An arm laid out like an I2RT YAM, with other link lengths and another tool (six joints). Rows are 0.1 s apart.
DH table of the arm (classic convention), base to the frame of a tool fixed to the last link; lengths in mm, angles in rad. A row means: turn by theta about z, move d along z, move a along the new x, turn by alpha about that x. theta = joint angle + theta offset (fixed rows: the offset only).
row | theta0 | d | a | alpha
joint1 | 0 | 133.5 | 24.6 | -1.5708
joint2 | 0 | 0 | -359 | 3.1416
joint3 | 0.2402 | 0 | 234.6 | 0
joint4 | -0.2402 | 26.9 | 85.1 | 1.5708
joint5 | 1.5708 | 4 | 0 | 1.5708
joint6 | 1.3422 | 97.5 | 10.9 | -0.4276
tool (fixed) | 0 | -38.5 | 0 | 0
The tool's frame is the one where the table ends.
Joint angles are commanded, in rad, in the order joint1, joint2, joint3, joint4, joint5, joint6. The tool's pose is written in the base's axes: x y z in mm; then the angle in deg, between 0 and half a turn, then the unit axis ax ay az. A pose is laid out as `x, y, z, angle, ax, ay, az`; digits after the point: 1 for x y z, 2 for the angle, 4 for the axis.
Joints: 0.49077, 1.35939, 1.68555, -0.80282, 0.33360, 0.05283
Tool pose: 263.6, 68.3, 536.3, 123.19, -0.3430, 0.9299, 0.1326
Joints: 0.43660, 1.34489, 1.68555, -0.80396, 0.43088, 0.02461
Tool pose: 260.7, 45.3, 541.8, 121.79, -0.3023, 0.9510, 0.0648
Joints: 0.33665, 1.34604, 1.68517, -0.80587, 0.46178, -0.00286
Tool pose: 263.9, 17.2, 542.3, 122.19, -0.2567, 0.9664, 0.0137
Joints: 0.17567, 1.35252, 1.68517, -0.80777, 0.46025, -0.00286
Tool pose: 265.7, -24.7, 540.5, 122.75, -0.1787, 0.9834, -0.0299
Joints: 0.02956, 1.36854, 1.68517, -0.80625, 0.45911, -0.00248
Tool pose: 265.9, -62.9, 536.9, 123.97, -0.1067, 0.9920, -0.0681
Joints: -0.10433, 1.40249, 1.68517, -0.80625, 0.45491, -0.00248
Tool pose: 268.8, -99.1, 528.5, 126.51, -0.0417, 0.9943, -0.0979
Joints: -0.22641, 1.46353, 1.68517, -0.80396, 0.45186, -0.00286
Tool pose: 278.1, -136.3, 512.5, 130.54, 0.0173, 0.9927, -0.1190
